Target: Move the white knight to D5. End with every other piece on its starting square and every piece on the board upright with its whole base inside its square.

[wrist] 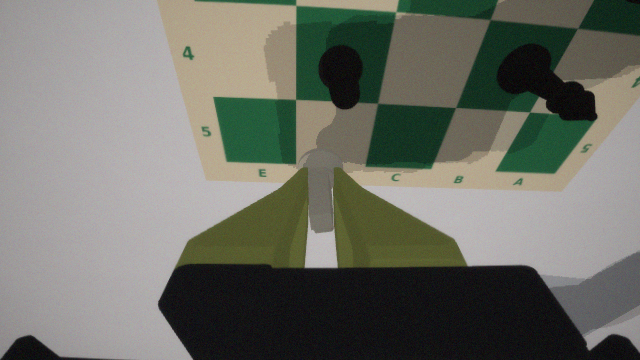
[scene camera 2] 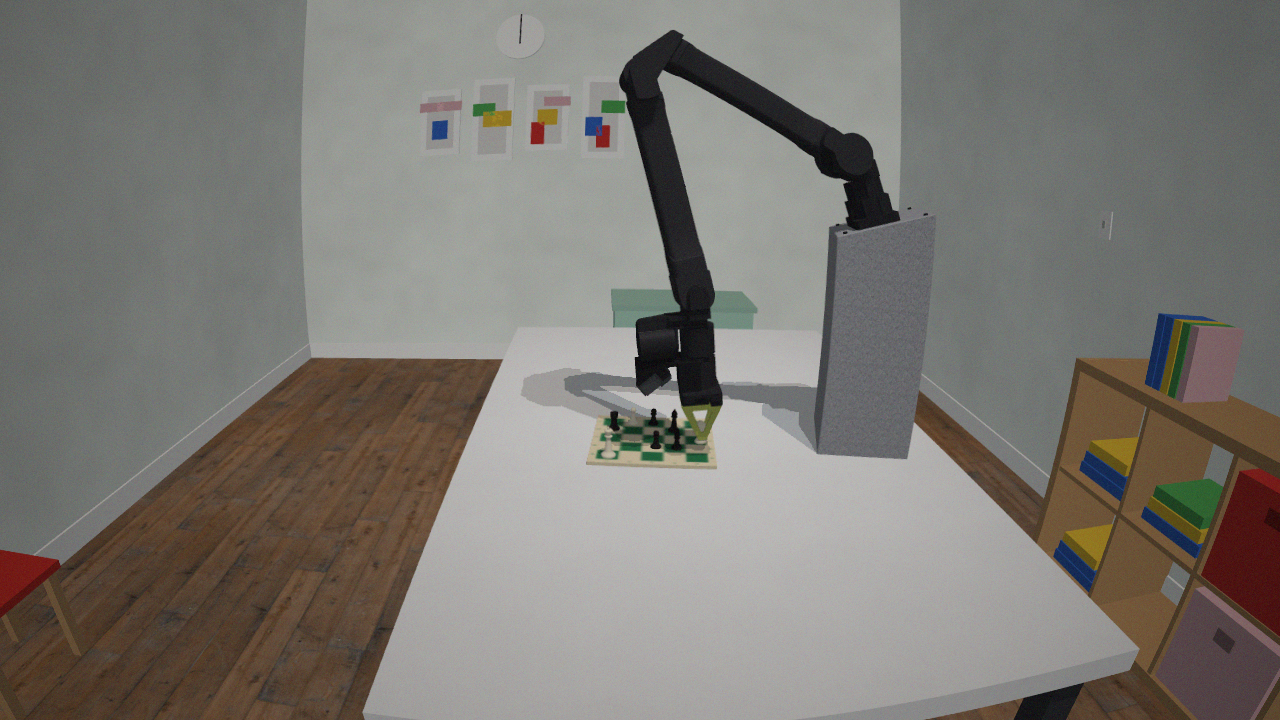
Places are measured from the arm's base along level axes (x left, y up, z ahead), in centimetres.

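Where they show: gripper, between the fingertips: (wrist: 320, 179) (scene camera 2: 702, 438); arm's base, origin of its link: (scene camera 2: 873, 222).
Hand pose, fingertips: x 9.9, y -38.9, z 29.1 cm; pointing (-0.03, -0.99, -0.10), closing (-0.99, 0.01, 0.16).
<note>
Each offset is from my fingertips to the top centre of the thing. "*": to the spot under its first point. Level surfaces: height alone.
My gripper (scene camera 2: 701, 437) (wrist: 320, 179) is shut on the white knight {dx +0.0, dy +3.3, dz +0.2 cm} (wrist: 321, 205), which shows as a pale grey shape between the olive fingertips. Its rounded base end lies over the outer part of square D5 in the wrist view and overlaps the border by the hidden D label. Whether the base touches the board cannot be told. The chessboard {dx -3.6, dy -2.3, dz +8.9 cm} (scene camera 2: 653, 463) (wrist: 215, 171) lies flat on the table. A black pawn-like piece {dx -0.2, dy +0.8, dz +4.4 cm} (wrist: 341, 70) stands on D4, just inward of the knight. A taller black piece {dx -8.1, dy +2.1, dz +5.6 cm} (wrist: 525, 70) stands on B4.
In the scene view, a white piece {dx +5.1, dy +3.0, dz +15.5 cm} (scene camera 2: 608, 445) stands near the board's left front corner. Black pieces {dx -7.0, dy +1.0, dz +16.6 cm} (scene camera 2: 614, 420) {dx +0.0, dy +0.8, dz +8.0 cm} (scene camera 2: 656, 439) {* dx +0.2, dy -0.7, dz +4.4 cm} (scene camera 2: 676, 440) stand across the board, the last close to the fingers. The arm's grey pedestal (scene camera 2: 872, 349) stands right of the board on the white table {dy -2.9 cm} (scene camera 2: 716, 573).
</note>
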